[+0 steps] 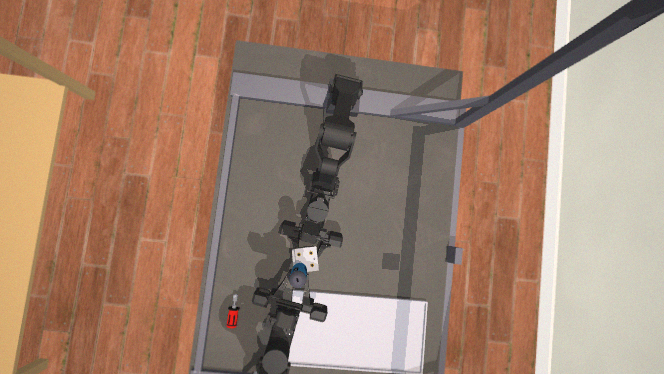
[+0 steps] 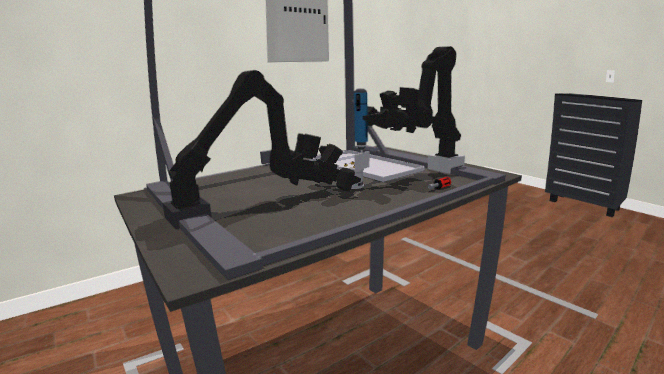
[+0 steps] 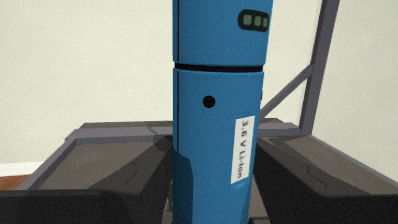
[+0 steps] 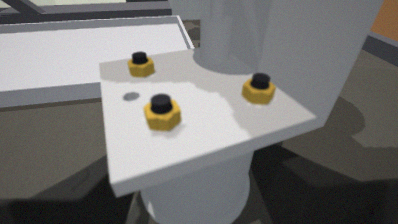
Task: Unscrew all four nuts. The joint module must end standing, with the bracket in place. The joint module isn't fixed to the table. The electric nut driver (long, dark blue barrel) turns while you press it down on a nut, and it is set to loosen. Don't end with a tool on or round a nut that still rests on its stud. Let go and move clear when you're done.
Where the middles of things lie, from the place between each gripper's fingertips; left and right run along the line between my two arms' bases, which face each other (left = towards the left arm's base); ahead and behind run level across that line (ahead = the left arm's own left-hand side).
Right now my right hand is 3 cm to the right of the white bracket (image 4: 308, 57) and 4 cm below it. From my right hand the other things lie so: white tray (image 2: 381, 166): 21 cm behind, 21 cm to the left, 3 cm below.
I see my left gripper 1 cm past the white bracket, 5 cm to the left of it and 14 cm above it. From my left hand the other things lie so: white tray: 22 cm behind, 13 cm to the left, 21 cm below.
